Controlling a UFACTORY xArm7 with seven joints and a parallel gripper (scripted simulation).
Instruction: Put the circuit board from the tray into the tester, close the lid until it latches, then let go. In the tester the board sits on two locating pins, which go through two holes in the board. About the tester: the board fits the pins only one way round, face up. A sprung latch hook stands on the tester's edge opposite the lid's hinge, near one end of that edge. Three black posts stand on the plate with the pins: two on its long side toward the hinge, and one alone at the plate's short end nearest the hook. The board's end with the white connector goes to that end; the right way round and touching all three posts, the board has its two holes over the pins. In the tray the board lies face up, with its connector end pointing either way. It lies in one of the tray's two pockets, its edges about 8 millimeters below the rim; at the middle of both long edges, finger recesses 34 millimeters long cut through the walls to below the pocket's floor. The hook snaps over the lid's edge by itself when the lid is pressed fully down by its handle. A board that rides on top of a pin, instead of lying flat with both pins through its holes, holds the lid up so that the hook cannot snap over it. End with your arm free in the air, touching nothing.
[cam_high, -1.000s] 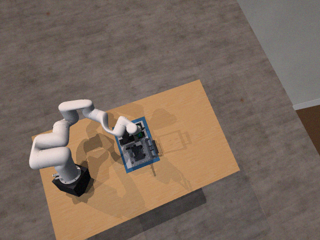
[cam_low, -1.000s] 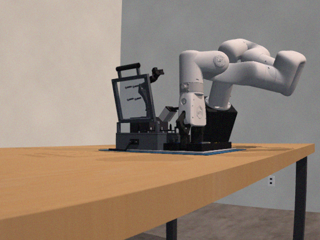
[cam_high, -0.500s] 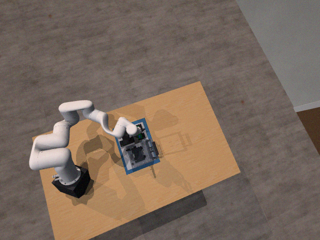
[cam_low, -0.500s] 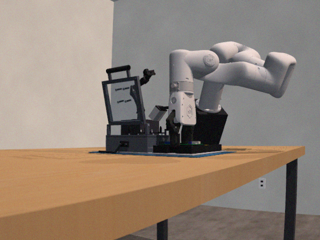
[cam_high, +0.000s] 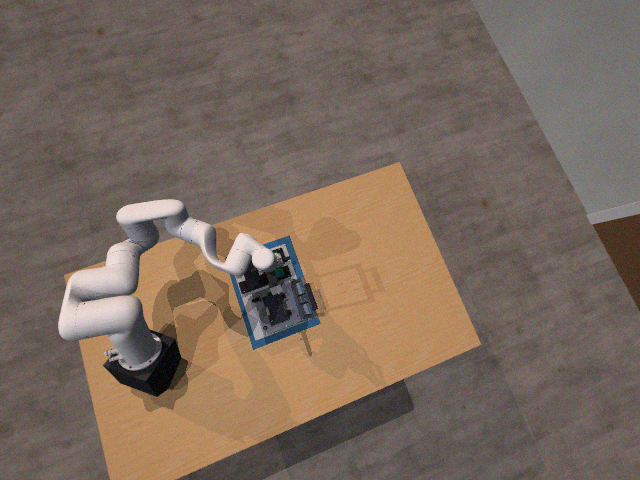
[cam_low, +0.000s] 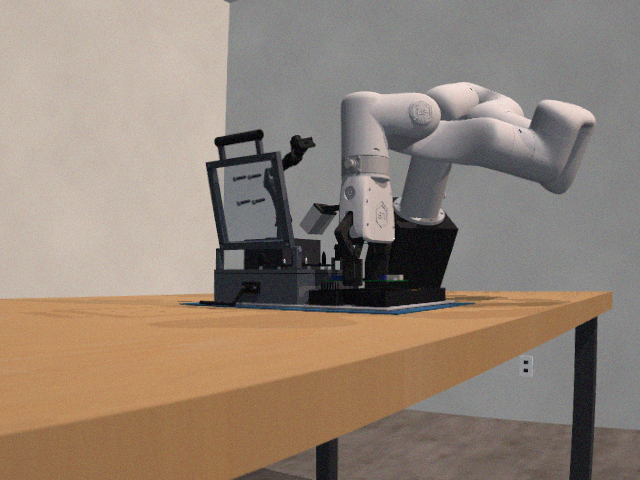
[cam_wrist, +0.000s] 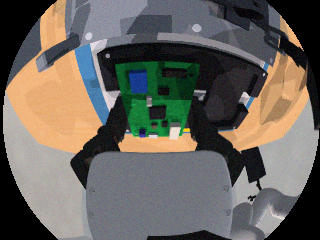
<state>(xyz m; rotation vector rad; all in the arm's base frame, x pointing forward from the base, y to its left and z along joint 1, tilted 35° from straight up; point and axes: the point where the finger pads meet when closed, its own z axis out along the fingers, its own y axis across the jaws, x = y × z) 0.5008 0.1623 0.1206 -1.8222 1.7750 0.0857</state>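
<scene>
The tester is 13 cm to the right of my hand, 7 cm above it and 1 cm ahead of it. Also, from my hand: green circuit board (right at my hand); then tester plate (17 cm to the right, 2 cm behind, 2 cm above); then latch hook (12 cm to the right, 9 cm behind, 4 cm above).
</scene>
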